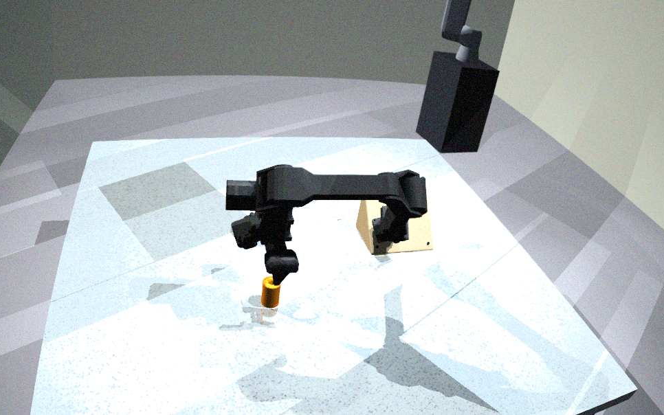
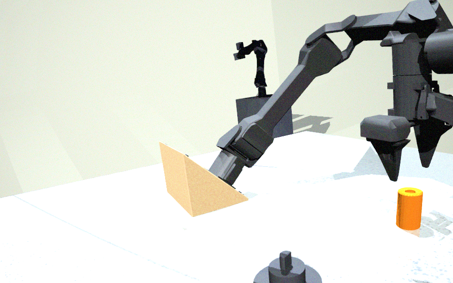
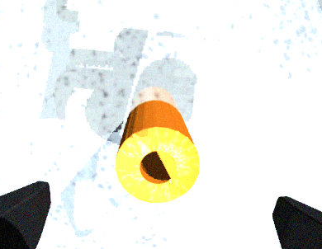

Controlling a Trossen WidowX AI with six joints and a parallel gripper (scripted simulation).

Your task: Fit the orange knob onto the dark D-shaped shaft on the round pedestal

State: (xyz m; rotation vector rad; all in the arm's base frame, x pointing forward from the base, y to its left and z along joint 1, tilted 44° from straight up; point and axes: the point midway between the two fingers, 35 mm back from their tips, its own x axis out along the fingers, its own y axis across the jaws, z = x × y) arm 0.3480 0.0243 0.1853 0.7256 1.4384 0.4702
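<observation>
Right now my gripper tip is 6 cm above the orange knob. The rest, counted from my gripper tip: round dark pedestal 26 cm to the right, 6 cm below, 3 cm behind.
</observation>
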